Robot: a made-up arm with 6 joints. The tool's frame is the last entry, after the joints. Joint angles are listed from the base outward. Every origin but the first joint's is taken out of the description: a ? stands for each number. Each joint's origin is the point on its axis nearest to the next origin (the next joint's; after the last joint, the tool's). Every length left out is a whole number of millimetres.
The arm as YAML. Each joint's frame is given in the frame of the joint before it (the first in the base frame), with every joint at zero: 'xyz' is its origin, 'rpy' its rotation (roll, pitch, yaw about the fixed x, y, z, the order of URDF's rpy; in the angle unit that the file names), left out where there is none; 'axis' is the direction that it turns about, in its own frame. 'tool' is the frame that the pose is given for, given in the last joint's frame.
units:
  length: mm
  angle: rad
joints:
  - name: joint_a
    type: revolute
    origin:
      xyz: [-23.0, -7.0, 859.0]
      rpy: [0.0, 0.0, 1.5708]
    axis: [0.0, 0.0, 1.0]
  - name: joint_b
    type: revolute
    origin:
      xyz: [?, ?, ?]
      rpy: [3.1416, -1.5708, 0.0]
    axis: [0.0, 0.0, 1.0]
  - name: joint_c
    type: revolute
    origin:
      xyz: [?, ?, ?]
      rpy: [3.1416, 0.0, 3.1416]
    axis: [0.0, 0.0, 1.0]
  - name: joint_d
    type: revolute
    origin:
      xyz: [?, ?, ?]
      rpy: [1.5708, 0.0, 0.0]
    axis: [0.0, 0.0, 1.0]
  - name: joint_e
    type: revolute
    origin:
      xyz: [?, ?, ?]
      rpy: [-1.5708, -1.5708, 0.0]
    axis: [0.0, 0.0, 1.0]
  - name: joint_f
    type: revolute
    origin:
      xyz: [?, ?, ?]
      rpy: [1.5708, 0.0, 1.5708]
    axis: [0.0, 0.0, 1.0]
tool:
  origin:
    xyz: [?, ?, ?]
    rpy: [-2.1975, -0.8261, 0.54]
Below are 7 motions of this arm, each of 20 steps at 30 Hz.
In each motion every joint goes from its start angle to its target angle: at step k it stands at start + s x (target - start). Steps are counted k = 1, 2, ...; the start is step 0. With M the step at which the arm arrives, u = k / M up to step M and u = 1 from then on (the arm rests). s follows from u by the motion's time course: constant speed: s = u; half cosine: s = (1 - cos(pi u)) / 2; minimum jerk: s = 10 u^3 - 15 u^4 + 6 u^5.
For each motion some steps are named. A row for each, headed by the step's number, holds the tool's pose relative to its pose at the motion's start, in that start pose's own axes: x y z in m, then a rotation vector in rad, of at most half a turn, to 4 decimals.
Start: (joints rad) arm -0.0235 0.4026 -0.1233 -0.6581 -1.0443 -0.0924
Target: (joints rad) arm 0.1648 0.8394 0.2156 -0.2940 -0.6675 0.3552
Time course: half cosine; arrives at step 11
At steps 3, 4, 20:
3: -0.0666 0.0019 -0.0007 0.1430 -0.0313 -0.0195
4: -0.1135 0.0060 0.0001 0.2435 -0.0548 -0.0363
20: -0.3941 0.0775 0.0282 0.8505 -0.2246 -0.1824

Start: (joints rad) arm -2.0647 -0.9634 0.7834 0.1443 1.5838 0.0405
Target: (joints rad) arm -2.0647 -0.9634 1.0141 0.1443 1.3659 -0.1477
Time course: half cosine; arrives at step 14
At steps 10, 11, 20:
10: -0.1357 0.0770 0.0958 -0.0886 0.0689 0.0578
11: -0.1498 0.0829 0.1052 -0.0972 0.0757 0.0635
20: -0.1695 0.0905 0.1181 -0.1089 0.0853 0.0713

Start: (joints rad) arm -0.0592 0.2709 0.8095 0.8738 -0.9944 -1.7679
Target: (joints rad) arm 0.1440 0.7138 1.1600 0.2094 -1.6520 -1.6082
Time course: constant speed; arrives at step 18
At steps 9, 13, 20:
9: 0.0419 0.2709 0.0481 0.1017 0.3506 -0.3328
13: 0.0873 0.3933 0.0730 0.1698 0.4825 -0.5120
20: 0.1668 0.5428 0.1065 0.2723 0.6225 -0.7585

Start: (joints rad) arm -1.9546 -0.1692 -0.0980 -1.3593 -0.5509 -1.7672
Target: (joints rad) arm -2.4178 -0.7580 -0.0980 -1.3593 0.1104 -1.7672
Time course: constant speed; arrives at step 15
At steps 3, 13, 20:
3: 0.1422 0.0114 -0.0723 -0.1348 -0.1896 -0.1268
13: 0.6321 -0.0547 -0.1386 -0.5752 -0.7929 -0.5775
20: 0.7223 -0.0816 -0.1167 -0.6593 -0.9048 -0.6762

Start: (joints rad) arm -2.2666 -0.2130 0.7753 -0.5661 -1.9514 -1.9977
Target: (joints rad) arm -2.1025 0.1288 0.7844 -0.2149 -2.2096 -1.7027
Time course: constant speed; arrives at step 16
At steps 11, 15, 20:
11: -0.3009 0.1721 -0.0867 0.3661 0.1833 0.1717
15: -0.4096 0.2464 -0.0947 0.5077 0.2594 0.2225
20: -0.4366 0.2658 -0.0947 0.5435 0.2792 0.2343

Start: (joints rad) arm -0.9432 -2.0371 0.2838 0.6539 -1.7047 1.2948
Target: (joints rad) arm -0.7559 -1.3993 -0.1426 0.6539 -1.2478 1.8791
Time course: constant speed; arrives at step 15
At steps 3, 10, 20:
3: -0.2051 -0.0087 0.1683 0.1149 -0.2026 -0.0874
10: -0.7567 0.0152 0.3841 0.4244 -0.6926 -0.1996
20: -1.1580 0.0543 0.3755 0.6786 -1.0397 -0.1973

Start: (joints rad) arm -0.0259 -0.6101 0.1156 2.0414 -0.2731 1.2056
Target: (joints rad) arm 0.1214 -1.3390 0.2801 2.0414 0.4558 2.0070
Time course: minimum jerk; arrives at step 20
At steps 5, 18, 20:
5: 0.0974 0.0565 -0.0526 0.0550 0.0387 -0.0829
18: 0.8927 0.1473 -0.7679 0.3811 0.0515 -1.0625
20: 0.8991 0.1444 -0.7764 0.3826 0.0483 -1.0733

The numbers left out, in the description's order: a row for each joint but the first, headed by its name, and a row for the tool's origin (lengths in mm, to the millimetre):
joint_b: -26.0 7.0 0.0
joint_c: 768.0 27.0 0.0
joint_d: 10.0 977.0 0.0
joint_e: -3.0 187.0 0.0
joint_f: -9.0 6.0 0.0
tool: 15.0 -26.0 0.0

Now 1 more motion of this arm.
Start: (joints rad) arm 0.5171 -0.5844 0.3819 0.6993 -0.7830 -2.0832
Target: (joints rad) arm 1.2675 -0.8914 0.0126 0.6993 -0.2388 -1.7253
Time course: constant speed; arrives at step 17
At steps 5, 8, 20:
5: 0.0358 -0.0225 0.0292 -0.1371 -0.0585 -0.2662
8: 0.0539 -0.0388 0.0509 -0.2366 -0.0994 -0.4094
20: 0.0969 -0.0890 0.1381 -0.6067 -0.2331 -0.7468

